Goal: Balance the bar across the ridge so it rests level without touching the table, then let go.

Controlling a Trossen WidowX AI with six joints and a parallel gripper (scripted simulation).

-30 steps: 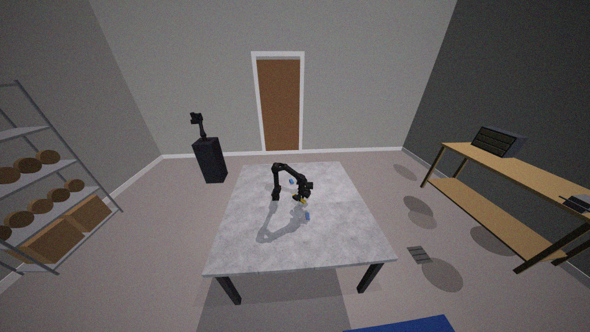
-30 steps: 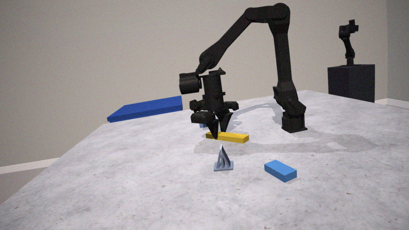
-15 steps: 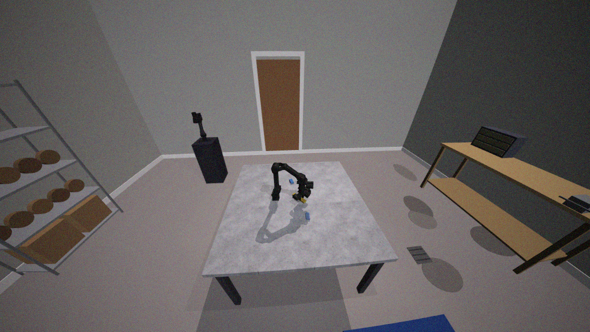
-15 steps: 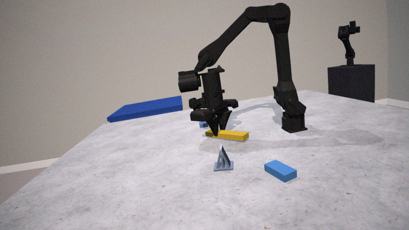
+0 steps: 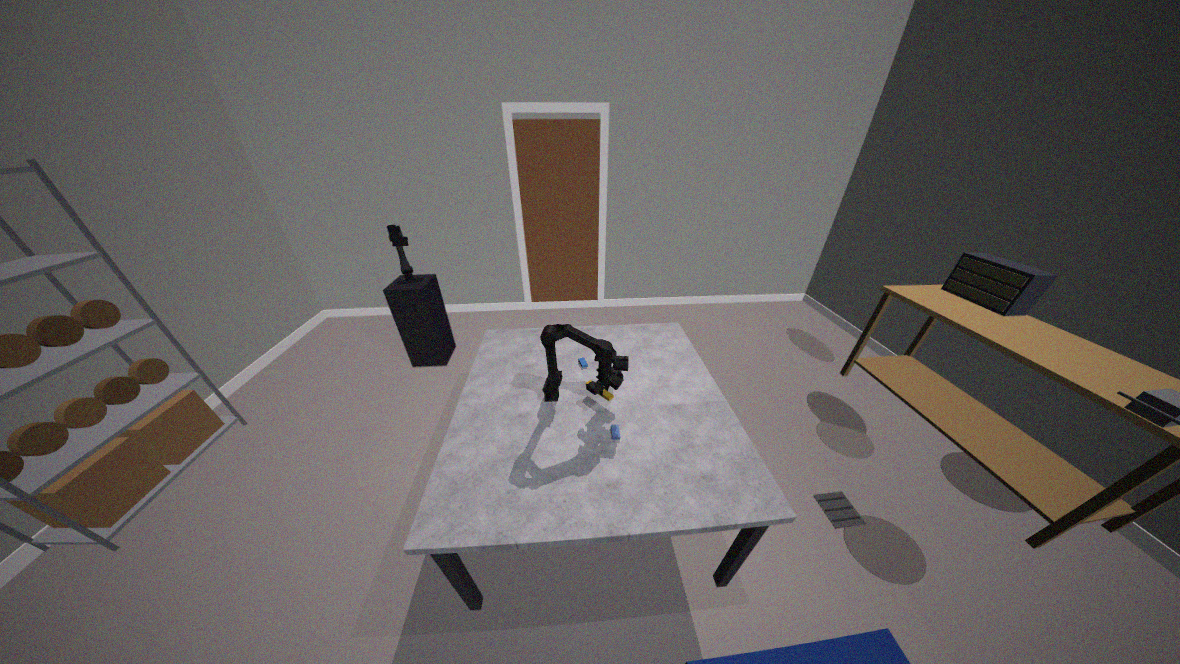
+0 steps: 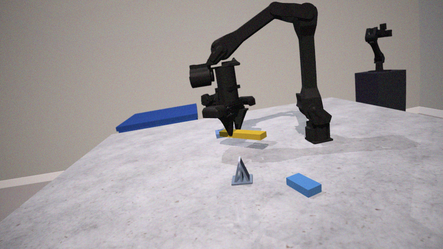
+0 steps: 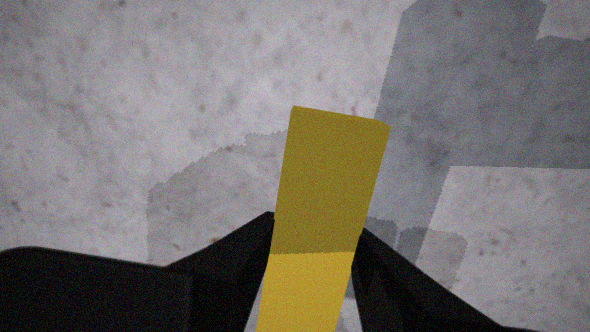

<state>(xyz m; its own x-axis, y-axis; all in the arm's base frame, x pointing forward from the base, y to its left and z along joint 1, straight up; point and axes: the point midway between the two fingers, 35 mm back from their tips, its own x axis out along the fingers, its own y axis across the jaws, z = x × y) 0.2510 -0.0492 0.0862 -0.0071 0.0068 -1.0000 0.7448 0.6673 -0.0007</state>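
Now: gripper tip 21 cm to the right of the grey triangular ridge, 3 cm short of it and 3 cm above it. Also, from my gripper tip: yellow bar 2 cm to the left, 2 cm behind; blue block 30 cm to the left, 8 cm behind, 4 cm below.
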